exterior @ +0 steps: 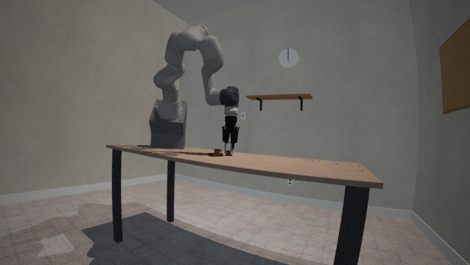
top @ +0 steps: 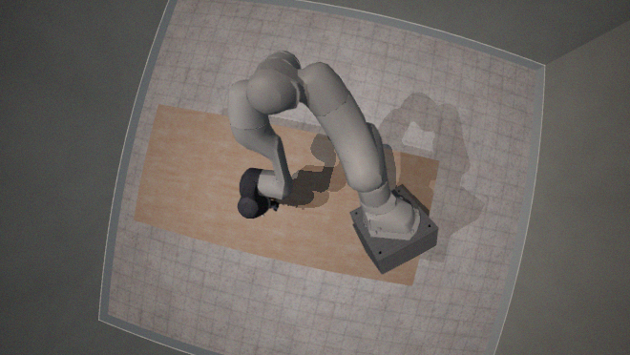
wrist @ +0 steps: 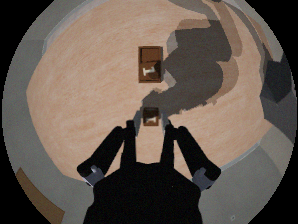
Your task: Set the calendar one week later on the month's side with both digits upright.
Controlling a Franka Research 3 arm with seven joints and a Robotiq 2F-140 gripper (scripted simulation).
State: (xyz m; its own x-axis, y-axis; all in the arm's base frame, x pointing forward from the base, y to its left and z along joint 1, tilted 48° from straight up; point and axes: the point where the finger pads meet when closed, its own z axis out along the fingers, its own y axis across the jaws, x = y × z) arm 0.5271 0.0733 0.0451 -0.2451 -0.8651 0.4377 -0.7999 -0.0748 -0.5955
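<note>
My hand is 3 cm above the calendar cube.
</note>
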